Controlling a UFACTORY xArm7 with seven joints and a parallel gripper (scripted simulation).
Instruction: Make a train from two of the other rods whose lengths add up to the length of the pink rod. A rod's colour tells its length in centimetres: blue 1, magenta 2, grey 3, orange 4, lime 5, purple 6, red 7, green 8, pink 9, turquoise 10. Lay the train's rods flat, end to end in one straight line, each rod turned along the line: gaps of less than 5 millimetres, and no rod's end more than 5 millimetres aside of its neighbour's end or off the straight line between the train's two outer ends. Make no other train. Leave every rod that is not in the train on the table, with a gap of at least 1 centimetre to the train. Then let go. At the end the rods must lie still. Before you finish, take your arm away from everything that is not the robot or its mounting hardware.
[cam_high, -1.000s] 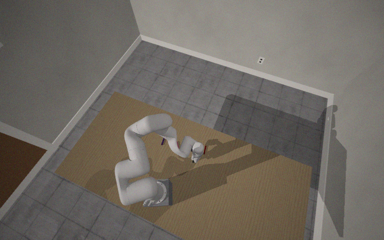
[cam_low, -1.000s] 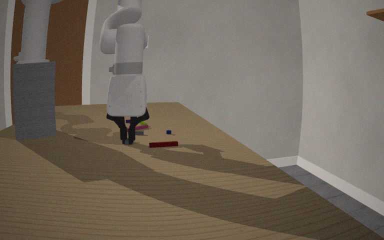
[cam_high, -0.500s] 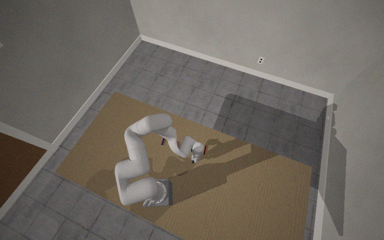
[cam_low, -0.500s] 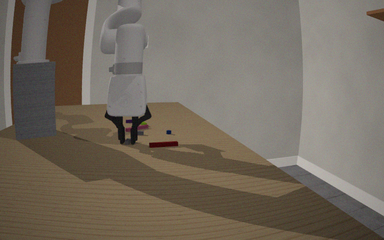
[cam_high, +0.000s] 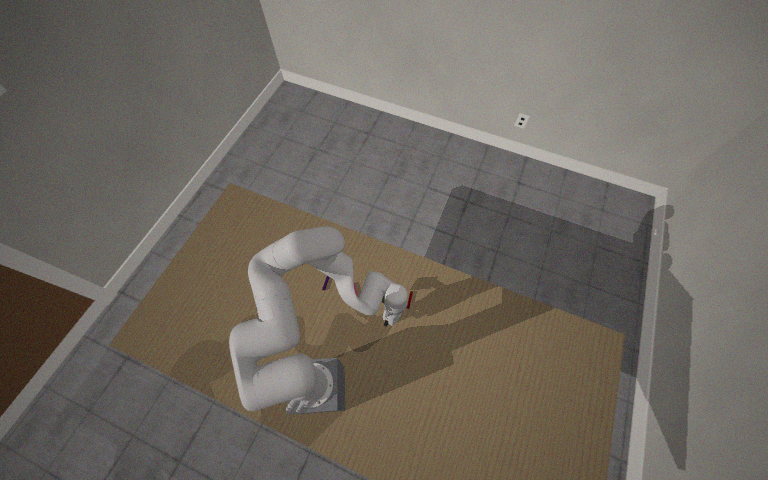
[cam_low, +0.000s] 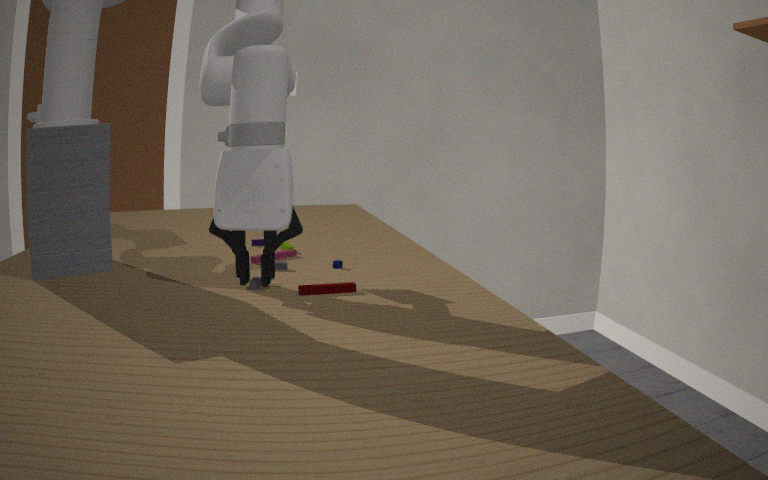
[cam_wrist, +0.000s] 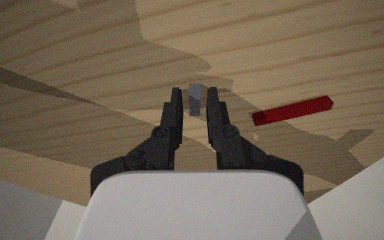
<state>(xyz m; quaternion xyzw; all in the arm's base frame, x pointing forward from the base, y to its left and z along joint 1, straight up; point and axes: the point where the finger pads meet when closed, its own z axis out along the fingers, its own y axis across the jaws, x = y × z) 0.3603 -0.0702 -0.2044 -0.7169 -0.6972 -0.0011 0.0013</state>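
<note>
My hand is 310 mm to the right of the purple rod, 30 mm past it and 20 mm above it. Also, from my hand: grey rod: 110 mm to the left, 20 mm below, 10 mm ahead; then blue rod: 130 mm to the left, 100 mm ahead, 20 mm below; then red rod: 90 mm ahead, 20 mm to the right, 20 mm below.
</note>
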